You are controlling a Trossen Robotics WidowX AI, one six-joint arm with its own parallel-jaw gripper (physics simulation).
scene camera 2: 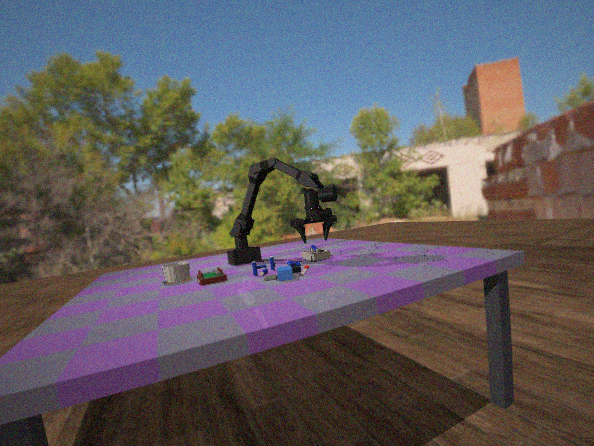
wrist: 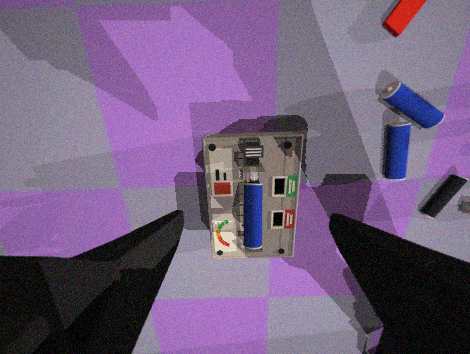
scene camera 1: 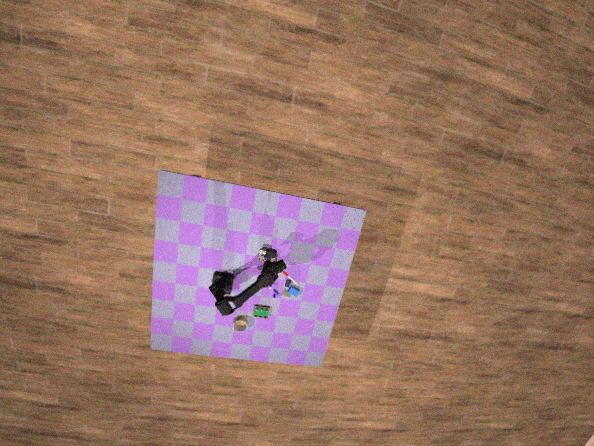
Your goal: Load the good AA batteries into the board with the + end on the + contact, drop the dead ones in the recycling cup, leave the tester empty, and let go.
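Places are measured from the arm's base along level axes (x left, y back, z up), in metres.
Where they show: gripper, fingertip midpoint: [scene camera 2: 315,241] [wrist: 256,218] [scene camera 1: 268,259]; arm's base at its link origin: [scene camera 2: 242,248] [scene camera 1: 219,284].
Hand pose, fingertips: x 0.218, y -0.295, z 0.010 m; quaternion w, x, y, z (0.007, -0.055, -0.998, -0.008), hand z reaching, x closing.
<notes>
Each offset is from my fingertips to the top centre of the thing. "spot": to the spot under its first point.
My gripper [scene camera 2: 315,240] [wrist: 256,218] is open, its fingers wide apart and empty above the grey tester @[dx -0.001, dy +0.010, dz -0.025 m] [scene camera 2: 320,257] [wrist: 272,242]. A blue battery @[dx +0.001, dy +0.014, dz -0.013 m] [wrist: 253,215] lies lengthwise in the tester's channel, below and between the fingertips. Two more blue batteries @[dx -0.134, dy -0.054, dz -0.054 m] [wrist: 415,106] @[dx -0.130, dy -0.016, dz -0.054 m] [wrist: 397,151] are on the table right of the tester in the wrist view. In scene view 2, two blue batteries @[dx -0.215, dy -0.034, dz -0.018 m] [scene camera 2: 272,263] @[dx -0.296, dy -0.069, dz -0.018 m] [scene camera 2: 254,268] look upright. The green board @[dx -0.430, dy +0.008, dz -0.030 m] [scene camera 1: 261,311] [scene camera 2: 213,275] with dark red ends and the pale cup @[dx -0.528, dy +0.144, dz -0.008 m] [scene camera 2: 176,273] are far from the gripper. Whether the board holds batteries is too small to tell.
A blue block @[dx -0.244, dy -0.198, dz -0.038 m] [scene camera 1: 294,291] [scene camera 2: 284,273] stands between the board and the tester in scene view 2. A red bar @[spot: dx -0.119, dy -0.116, dz -0.064 m] [wrist: 404,15] and a black bar @[dx -0.182, dy +0.032, dz -0.058 m] [wrist: 443,196] lie at the right of the wrist view. The arm's base [scene camera 2: 244,255] is behind the board.
</notes>
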